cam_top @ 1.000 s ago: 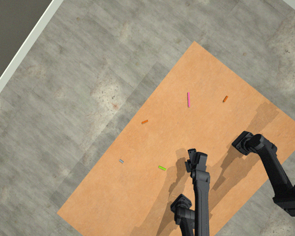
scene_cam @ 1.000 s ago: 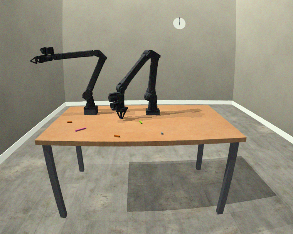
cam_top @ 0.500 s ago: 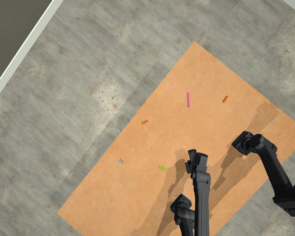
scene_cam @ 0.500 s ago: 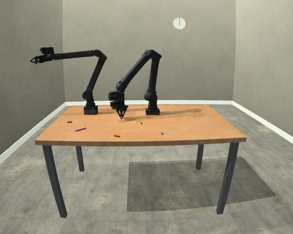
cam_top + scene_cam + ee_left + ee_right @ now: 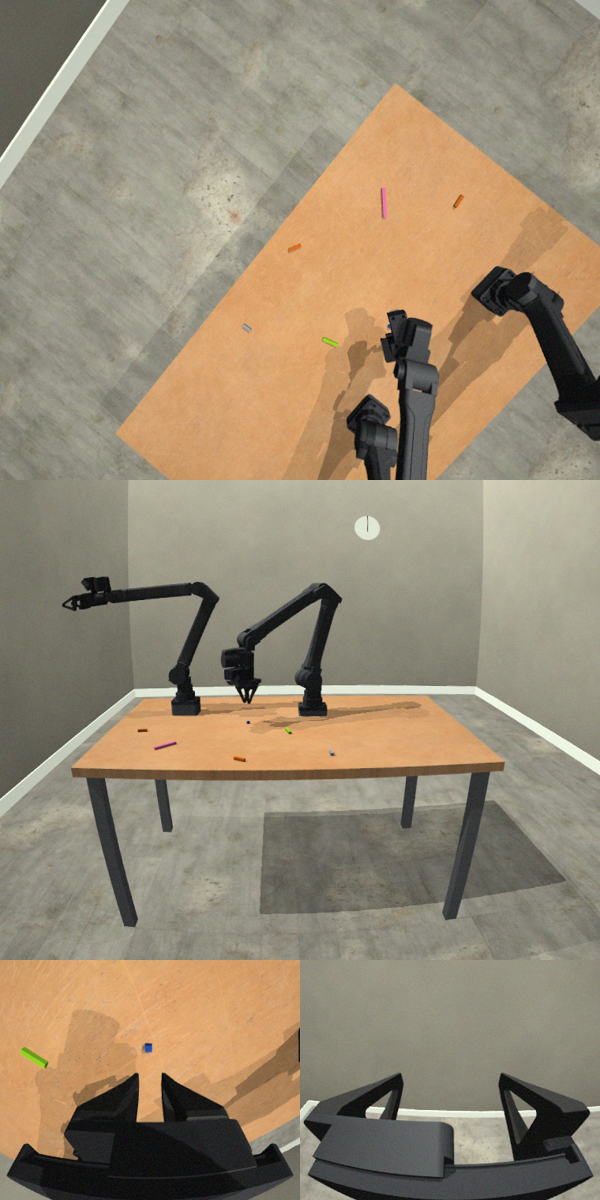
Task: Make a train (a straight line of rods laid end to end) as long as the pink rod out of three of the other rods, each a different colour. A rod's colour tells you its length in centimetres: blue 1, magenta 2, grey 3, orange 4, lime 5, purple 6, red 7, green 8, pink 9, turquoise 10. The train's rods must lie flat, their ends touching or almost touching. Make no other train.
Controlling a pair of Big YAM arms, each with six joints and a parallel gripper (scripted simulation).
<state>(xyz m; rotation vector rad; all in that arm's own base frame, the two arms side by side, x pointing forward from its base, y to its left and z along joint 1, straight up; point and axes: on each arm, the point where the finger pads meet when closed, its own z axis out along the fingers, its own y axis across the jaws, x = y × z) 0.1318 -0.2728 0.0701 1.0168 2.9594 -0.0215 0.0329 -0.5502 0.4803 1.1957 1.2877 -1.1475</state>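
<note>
My left gripper is now 33 cm short of the grey rod, 32 cm to the right of it and 9 cm above it. The rest, counted from my left hand: pink rod (28 cm ahead, 27 cm to the right, 9 cm below); then lime rod (17 cm to the left, 10 cm ahead, 9 cm below); then blue rod (9 cm below).
</note>
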